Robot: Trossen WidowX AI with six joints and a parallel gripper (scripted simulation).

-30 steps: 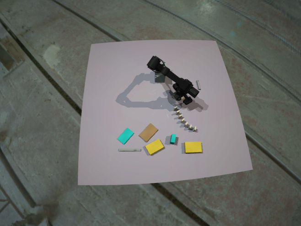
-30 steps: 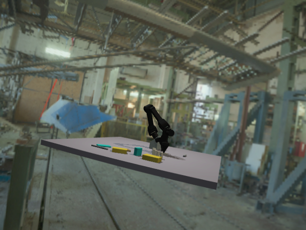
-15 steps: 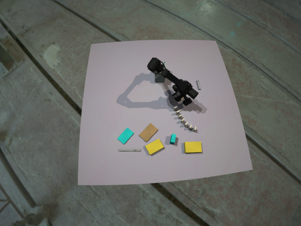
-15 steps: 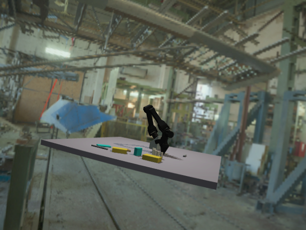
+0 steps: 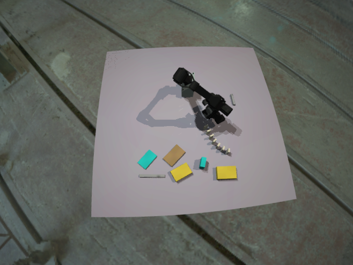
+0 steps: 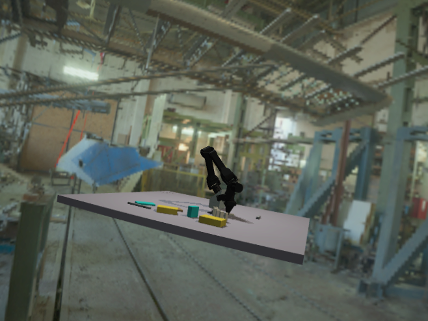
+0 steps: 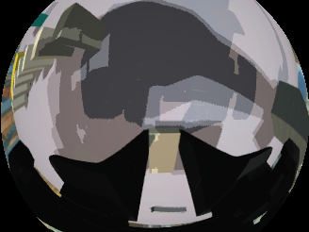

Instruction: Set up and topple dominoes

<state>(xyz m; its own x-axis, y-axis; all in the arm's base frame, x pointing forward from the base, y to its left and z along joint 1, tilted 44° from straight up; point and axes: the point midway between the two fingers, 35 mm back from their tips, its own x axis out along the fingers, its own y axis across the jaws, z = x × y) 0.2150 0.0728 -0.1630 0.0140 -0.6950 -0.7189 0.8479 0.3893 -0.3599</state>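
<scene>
My gripper tip is now 14 cm past the short grey bar, 17 cm to the right of it and 1 cm below it. The rest, counted from my gripper tip: teal slab (32 cm ahead, 41 cm to the right); then brown block (29 cm ahead, 24 cm to the right); then teal block (34 cm ahead, 7 cm to the right, 3 cm above).
</scene>
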